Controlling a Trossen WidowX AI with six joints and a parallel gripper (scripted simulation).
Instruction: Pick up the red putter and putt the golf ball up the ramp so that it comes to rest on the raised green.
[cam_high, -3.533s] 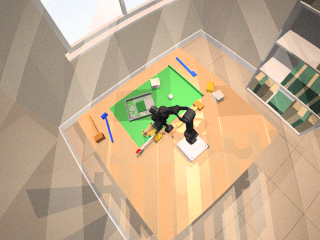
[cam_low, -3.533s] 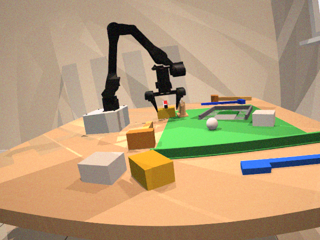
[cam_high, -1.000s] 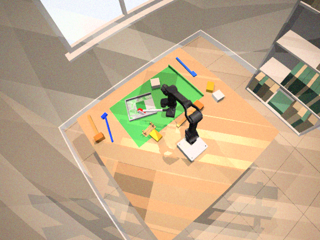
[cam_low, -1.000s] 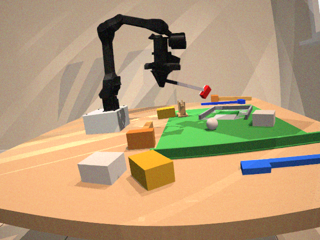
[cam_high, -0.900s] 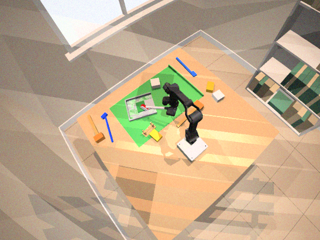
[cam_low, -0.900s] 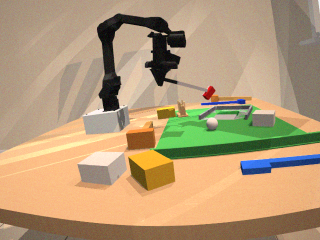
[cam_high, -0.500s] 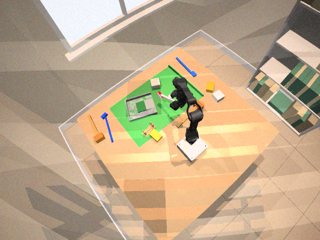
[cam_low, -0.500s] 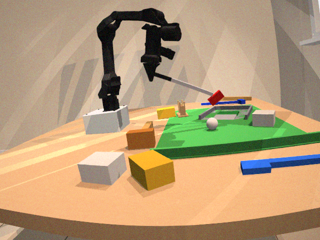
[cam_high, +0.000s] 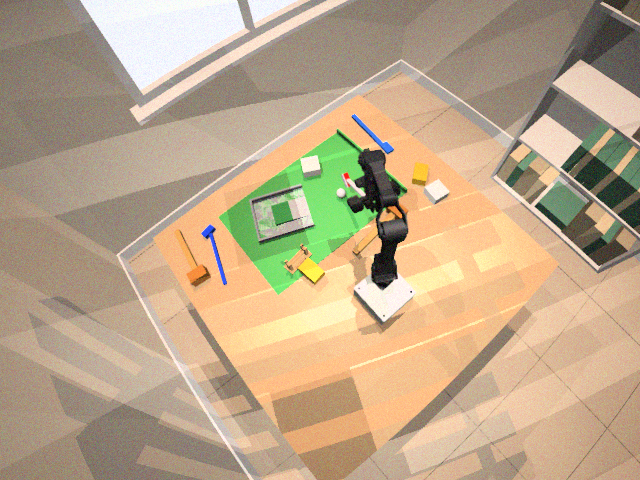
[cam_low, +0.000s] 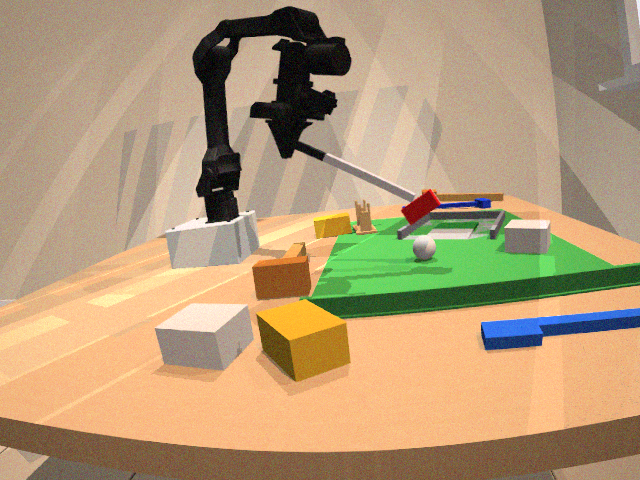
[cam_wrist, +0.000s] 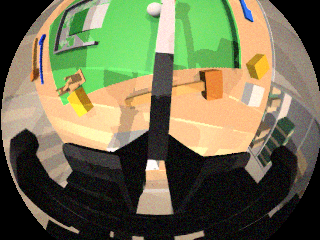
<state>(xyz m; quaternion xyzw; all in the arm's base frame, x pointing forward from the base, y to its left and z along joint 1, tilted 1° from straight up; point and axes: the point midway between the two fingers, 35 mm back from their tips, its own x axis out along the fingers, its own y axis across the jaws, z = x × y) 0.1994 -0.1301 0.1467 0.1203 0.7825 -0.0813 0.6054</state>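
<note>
Right now the red putter is 13 cm ahead of my gripper tip, 5 cm below it and 3 cm to the right of it. From my gripper tip the other things lie so: green mat: 29 cm ahead, 20 cm below, 9 cm to the left; white golf ball: 23 cm ahead, 18 cm below, 3 cm to the right; wooden stand: 31 cm to the left, 17 cm below, 12 cm ahead.
</note>
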